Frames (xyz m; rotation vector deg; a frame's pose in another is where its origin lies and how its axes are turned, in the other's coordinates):
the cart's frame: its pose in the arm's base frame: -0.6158 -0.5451 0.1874 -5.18 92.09 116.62
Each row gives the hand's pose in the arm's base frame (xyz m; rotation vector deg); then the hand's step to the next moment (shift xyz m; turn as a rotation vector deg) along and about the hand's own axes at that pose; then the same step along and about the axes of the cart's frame.
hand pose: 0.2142 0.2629 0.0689 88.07 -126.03 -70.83
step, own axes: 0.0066 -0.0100 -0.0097 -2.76 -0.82 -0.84
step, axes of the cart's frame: -0.0113 -0.0051 -0.0091 -1.56 -0.61 2.49
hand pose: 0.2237 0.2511 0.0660 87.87 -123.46 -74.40
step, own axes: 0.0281 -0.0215 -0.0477 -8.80 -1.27 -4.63
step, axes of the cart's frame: -0.0460 -0.0030 -0.0375 -6.35 -0.02 7.76
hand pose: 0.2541 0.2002 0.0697 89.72 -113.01 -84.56
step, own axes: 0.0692 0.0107 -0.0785 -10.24 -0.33 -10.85
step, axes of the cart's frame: -0.0607 0.0224 -0.0830 -12.43 2.14 7.98
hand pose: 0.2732 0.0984 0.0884 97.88 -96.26 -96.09
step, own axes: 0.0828 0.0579 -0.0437 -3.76 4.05 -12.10
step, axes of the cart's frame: -0.0261 0.0381 -0.1000 -12.34 4.94 0.58
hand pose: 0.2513 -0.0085 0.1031 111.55 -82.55 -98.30
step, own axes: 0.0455 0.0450 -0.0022 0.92 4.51 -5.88
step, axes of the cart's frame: 0.0026 0.0212 -0.0604 -5.71 3.52 -3.28
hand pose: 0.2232 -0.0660 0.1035 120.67 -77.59 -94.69
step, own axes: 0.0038 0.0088 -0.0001 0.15 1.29 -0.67
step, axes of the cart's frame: 0.0002 0.0056 -0.0078 -0.62 1.04 -0.81
